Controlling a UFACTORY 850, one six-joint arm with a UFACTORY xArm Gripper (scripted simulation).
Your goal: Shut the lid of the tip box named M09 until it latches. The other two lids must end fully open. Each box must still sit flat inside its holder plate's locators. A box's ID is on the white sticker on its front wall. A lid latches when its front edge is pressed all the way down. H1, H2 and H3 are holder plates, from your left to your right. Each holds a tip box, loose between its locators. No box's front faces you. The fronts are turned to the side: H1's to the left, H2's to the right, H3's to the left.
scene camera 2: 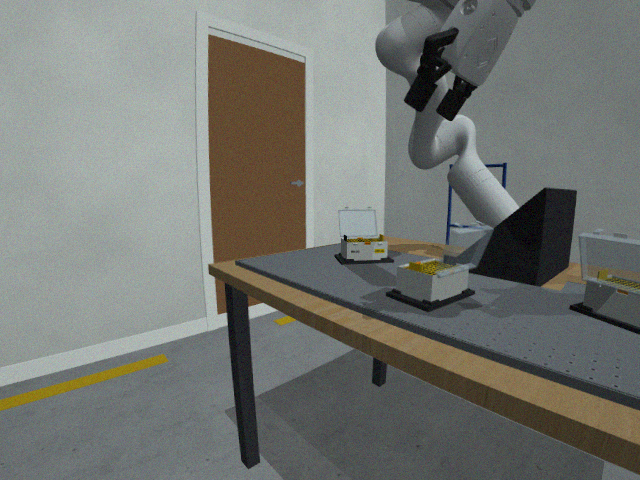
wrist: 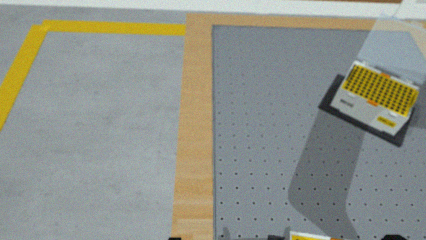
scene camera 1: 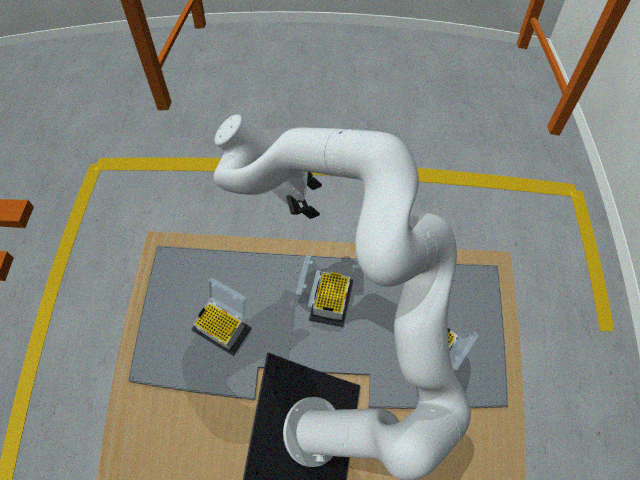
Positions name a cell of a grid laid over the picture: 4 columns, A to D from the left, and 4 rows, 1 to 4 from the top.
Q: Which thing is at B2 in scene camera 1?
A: My gripper.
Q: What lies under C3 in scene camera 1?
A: A tip box.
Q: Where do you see a tip box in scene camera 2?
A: At C3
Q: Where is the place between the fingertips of my gripper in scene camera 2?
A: C1
